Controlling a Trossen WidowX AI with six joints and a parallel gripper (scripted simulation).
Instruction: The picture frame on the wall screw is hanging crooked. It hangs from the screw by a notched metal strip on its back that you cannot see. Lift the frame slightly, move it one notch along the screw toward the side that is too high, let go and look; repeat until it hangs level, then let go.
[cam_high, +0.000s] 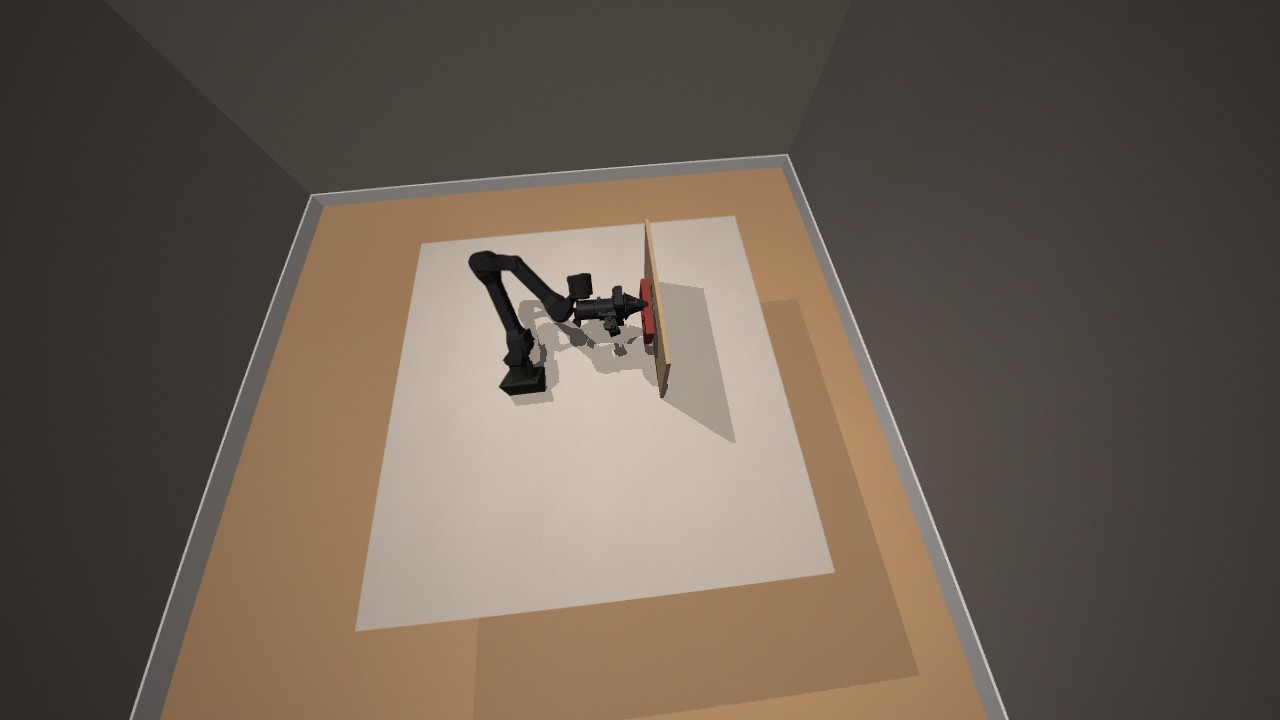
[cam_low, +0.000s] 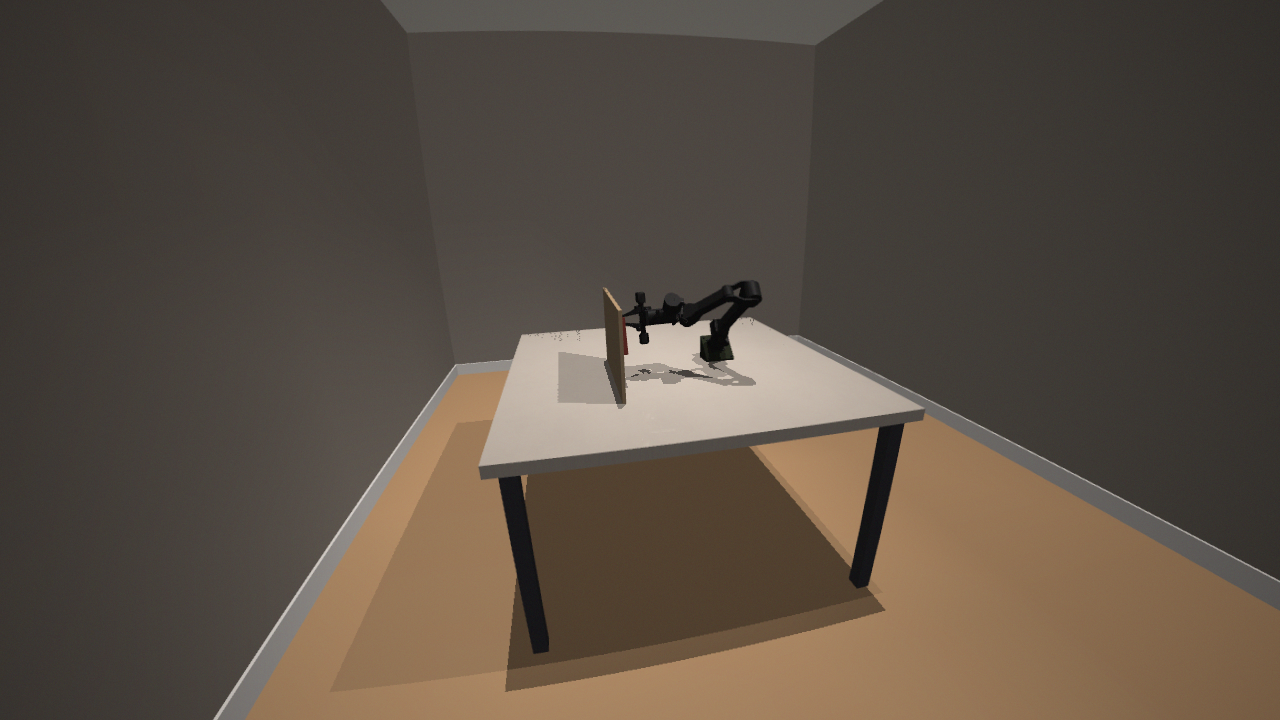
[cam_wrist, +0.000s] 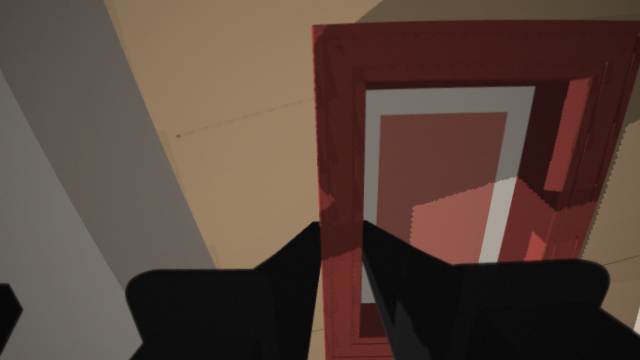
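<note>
Now: the red picture frame 10 mm ahead of my gripper tip, 10 mm to the left of it and 50 mm below it. From my gripper tip the other things lie so: tan wall panel: 20 mm ahead, 10 mm to the left, 70 mm below.
</note>
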